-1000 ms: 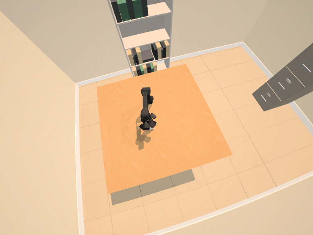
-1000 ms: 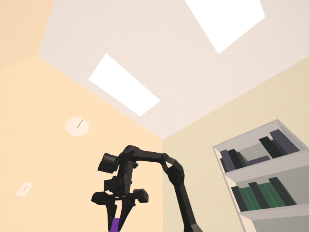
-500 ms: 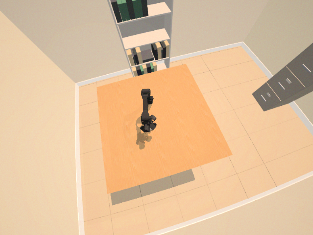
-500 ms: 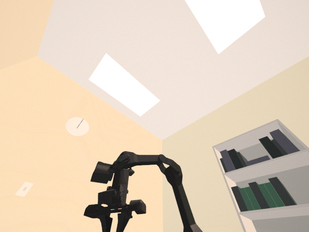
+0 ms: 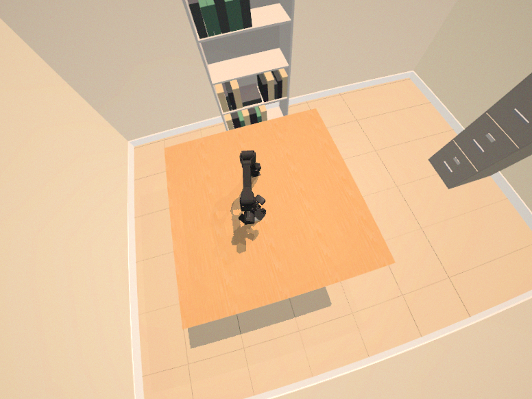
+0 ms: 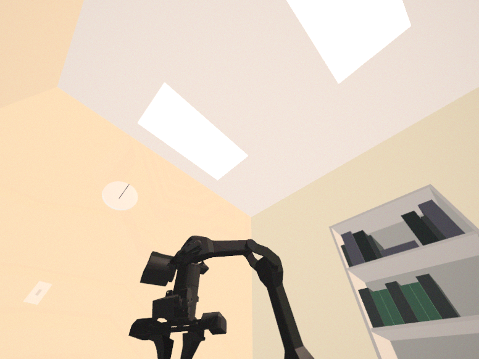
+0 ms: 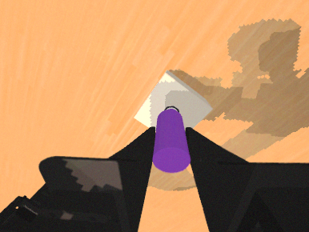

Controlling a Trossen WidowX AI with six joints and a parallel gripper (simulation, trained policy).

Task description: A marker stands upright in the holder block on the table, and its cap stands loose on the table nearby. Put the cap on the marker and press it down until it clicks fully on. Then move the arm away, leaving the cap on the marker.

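Right now my gripper tip is right at the purple cap.
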